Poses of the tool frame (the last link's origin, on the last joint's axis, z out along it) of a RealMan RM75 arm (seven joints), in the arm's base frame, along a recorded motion.
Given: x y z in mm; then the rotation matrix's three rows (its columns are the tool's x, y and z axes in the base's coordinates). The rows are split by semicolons.
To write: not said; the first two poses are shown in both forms.
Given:
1: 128, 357, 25; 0.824, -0.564, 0.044; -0.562, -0.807, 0.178; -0.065, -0.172, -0.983
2: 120, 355, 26; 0.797, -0.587, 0.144; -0.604, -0.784, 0.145; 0.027, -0.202, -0.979
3: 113, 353, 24; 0.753, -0.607, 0.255; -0.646, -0.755, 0.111; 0.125, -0.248, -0.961
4: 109, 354, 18; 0.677, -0.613, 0.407; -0.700, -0.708, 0.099; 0.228, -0.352, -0.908
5: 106, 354, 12; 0.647, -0.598, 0.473; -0.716, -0.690, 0.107; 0.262, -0.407, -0.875
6: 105, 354, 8; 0.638, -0.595, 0.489; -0.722, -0.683, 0.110; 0.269, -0.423, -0.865
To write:
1: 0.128, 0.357, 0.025; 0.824, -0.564, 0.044; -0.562, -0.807, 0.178; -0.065, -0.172, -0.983
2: 0.120, 0.355, 0.026; 0.797, -0.587, 0.144; -0.604, -0.784, 0.145; 0.027, -0.202, -0.979
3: 0.113, 0.353, 0.024; 0.753, -0.607, 0.255; -0.646, -0.755, 0.111; 0.125, -0.248, -0.961
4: 0.109, 0.354, 0.018; 0.677, -0.613, 0.407; -0.700, -0.708, 0.099; 0.228, -0.352, -0.908
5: 0.106, 0.354, 0.012; 0.647, -0.598, 0.473; -0.716, -0.690, 0.107; 0.262, -0.407, -0.875
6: 0.105, 0.354, 0.008; 0.638, -0.595, 0.489; -0.722, -0.683, 0.110; 0.269, -0.423, -0.865
